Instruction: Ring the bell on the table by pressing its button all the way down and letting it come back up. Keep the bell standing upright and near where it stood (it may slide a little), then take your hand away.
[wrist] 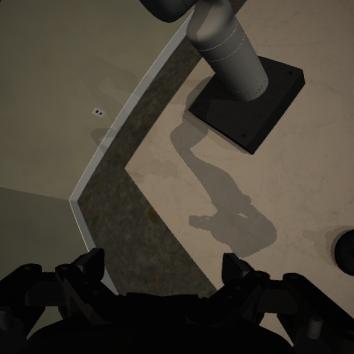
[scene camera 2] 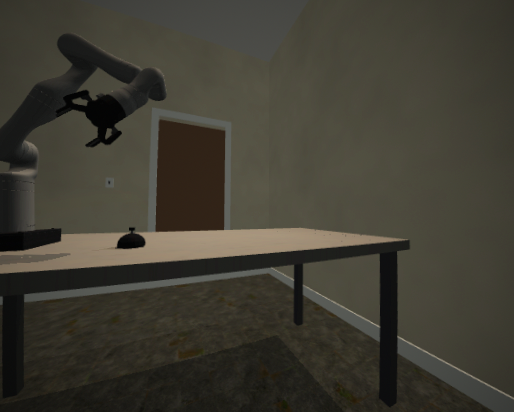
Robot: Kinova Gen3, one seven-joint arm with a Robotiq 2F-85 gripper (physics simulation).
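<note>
A black dome-shaped bell stands upright on the wooden table, with its small button raised on top. Part of the bell also shows at the right edge of the wrist view. My gripper is open and empty. It hangs high above the table, tilted, up and to the left of the bell in the scene view, and does not touch it. In the wrist view the bell lies to the right of the fingers.
The arm's dark base plate sits on the table, left of the bell in the scene view. A table edge and corner show in the wrist view, with floor beyond. A brown door and walls stand behind the table.
</note>
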